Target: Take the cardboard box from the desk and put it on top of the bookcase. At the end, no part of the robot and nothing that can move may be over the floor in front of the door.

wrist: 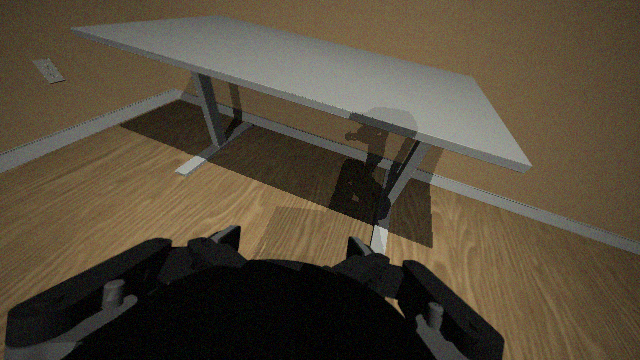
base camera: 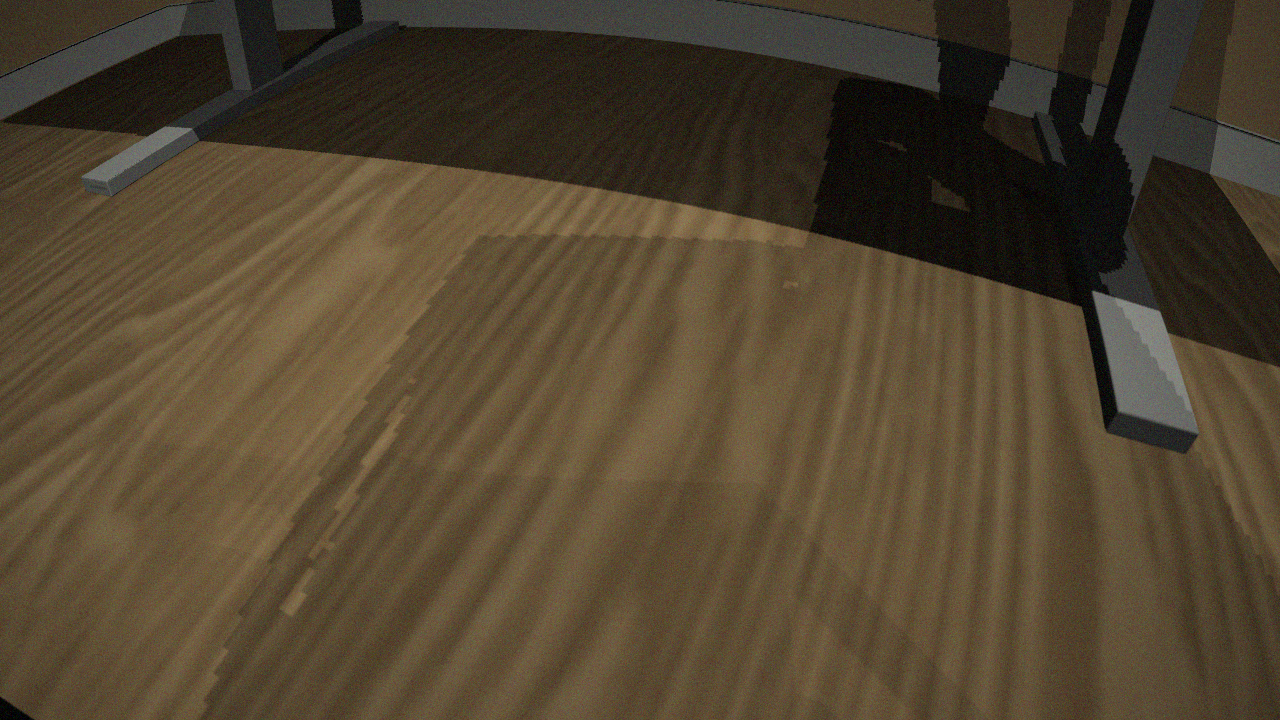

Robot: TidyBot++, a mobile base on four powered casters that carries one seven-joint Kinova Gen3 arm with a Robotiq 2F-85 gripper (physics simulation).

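Frame: origin at the arm's base, x left, y back, z up, level; centimetres.
Seen in the pictures: gripper, fingertip midpoint: [wrist: 294, 243].
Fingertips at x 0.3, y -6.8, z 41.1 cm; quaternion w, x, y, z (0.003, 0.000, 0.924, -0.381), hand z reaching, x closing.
A point is followed by its place in that frame.
A desk [wrist: 300, 65] {x 6.8, y -82.1, z 32.3 cm} with a light grey top stands against the tan wall in the wrist view, its whole top in sight. No cardboard box shows on it. In the base camera view the desk's left foot [base camera: 143, 159] and right foot [base camera: 1143, 367] rest on the wood floor. My gripper [wrist: 294, 243] {x 0.2, y -6.8, z 41.1 cm} is open, with nothing between its fingers, and it is on the near side of the desk, apart from it. The bookcase and the door do not show in either view.
Desk legs [wrist: 209, 110] {x 64.2, y -112.8, z -9.4 cm} [base camera: 253, 44] {x 63.7, y -114.2, z -29.8 cm} stand at both ends under the top. A white baseboard [wrist: 530, 210] {x -154.7, y -81.4, z -33.6 cm} [base camera: 626, 19] {x 4.8, y -136.2, z -36.4 cm} runs along the walls. A wall outlet [wrist: 48, 70] {x 151.5, y -115.5, z 0.7 cm} is left of the desk. Shadows of the desk and robot fall on the floor [base camera: 581, 376] {x 3.9, y -49.4, z -39.7 cm}.
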